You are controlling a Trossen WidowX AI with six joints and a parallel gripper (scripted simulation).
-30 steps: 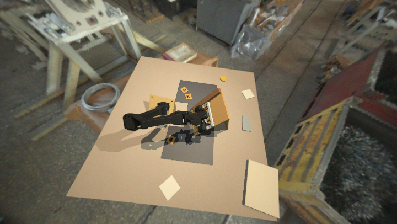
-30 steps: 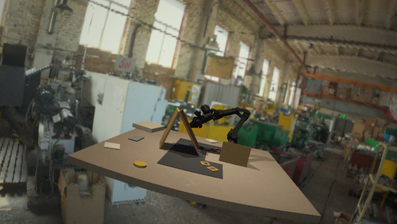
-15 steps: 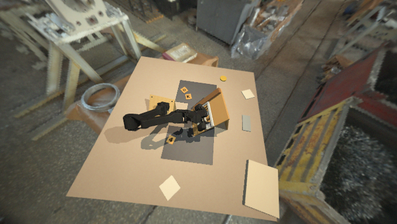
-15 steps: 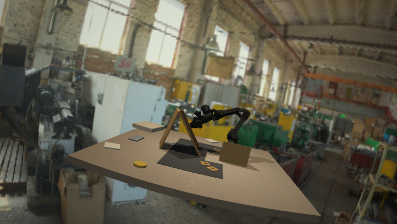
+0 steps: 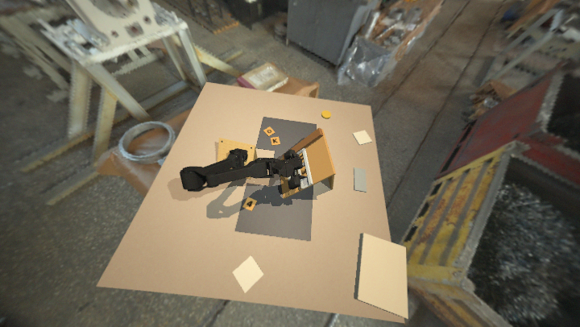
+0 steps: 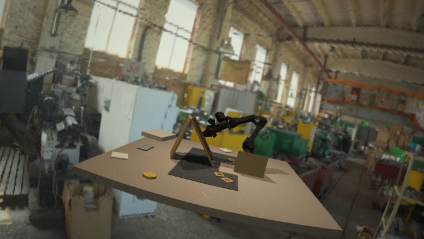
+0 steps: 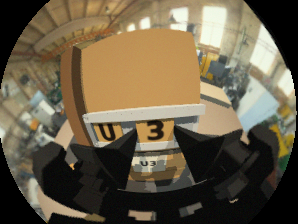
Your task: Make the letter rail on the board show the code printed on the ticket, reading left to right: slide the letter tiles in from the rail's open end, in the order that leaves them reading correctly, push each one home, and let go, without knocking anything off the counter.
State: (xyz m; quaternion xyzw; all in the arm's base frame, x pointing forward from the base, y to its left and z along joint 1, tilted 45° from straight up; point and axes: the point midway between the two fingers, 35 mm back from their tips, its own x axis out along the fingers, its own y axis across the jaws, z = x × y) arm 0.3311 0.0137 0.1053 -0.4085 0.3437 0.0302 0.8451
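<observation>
Now: gripper tip 30 mm past the orange tile marked u and 70 mm to the right of it. Round my gripper tip: letter tile (right at my gripper tip); then white ticket (50 mm behind, 80 mm below); then dark mat (150 mm behind, 70 mm to the left, 160 mm below).
</observation>
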